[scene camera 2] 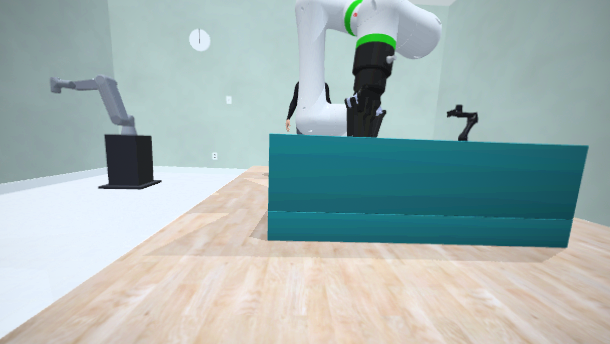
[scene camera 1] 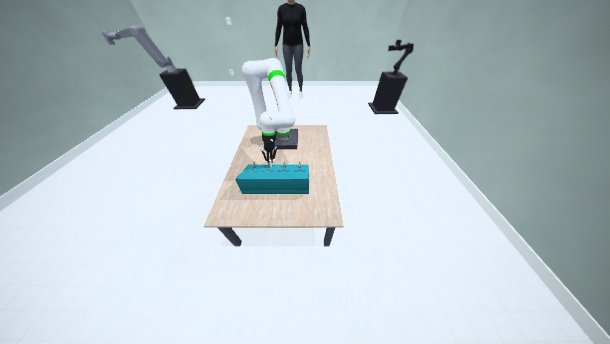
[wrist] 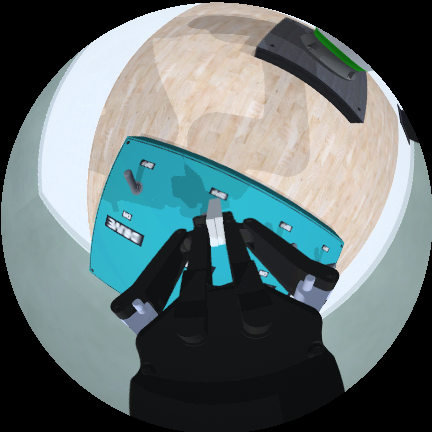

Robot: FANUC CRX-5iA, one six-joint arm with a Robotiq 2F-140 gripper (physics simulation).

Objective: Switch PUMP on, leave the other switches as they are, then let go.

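Frame: origin at the arm's base, x ahead, y left, z up, level; centimetres.
Where they show: gripper, fingertip midpoint: (scene camera 1: 270,166) (wrist: 215,208); arm's base, link origin: (scene camera 1: 284,136).
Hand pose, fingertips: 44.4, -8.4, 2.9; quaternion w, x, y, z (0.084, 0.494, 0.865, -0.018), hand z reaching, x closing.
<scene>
Things, the pixels of their top centre, and the offset from my fingertips, as dx, dy, dz. "pt": a spot on its surface instead. Level surfaces: height alone.
- DRIVE nameplate, surface spot: (wrist: 124,230) pt +8.0, -12.3, +3.4
- DRIVE lever, top centre: (wrist: 122,184) -0.2, -12.5, +4.4
- OFF label, surface spot: (wrist: 218,193) pt -1.8, -0.4, -1.1
- table, surface height: dz -8.5
The teal switch box (scene camera 1: 275,186) (scene camera 2: 420,180) (wrist: 107,257) stands on the table. In the wrist view, the DRIVE nameplate (wrist: 124,230) is at its left, and the DRIVE lever (wrist: 132,181) points to the upper left. An OFF label (wrist: 218,193) shows just beyond my fingertips. The PUMP nameplate cannot be read, and the lever beneath my fingers is hidden. In scene camera 1, my gripper (scene camera 1: 270,161) (scene camera 2: 364,131) (wrist: 215,208) is at the second switch from the left, low over the box top. It is shut with nothing between the fingers. Contact with a lever cannot be told.
Two further levers (scene camera 1: 284,165) (scene camera 1: 299,164) stand to the right on the box, largely hidden in the wrist view. The arm's dark base (scene camera 1: 288,140) (wrist: 310,65) is on the table (scene camera 1: 280,212) behind the box. A person (scene camera 1: 291,30) and two pedestal arms stand farther back.
</scene>
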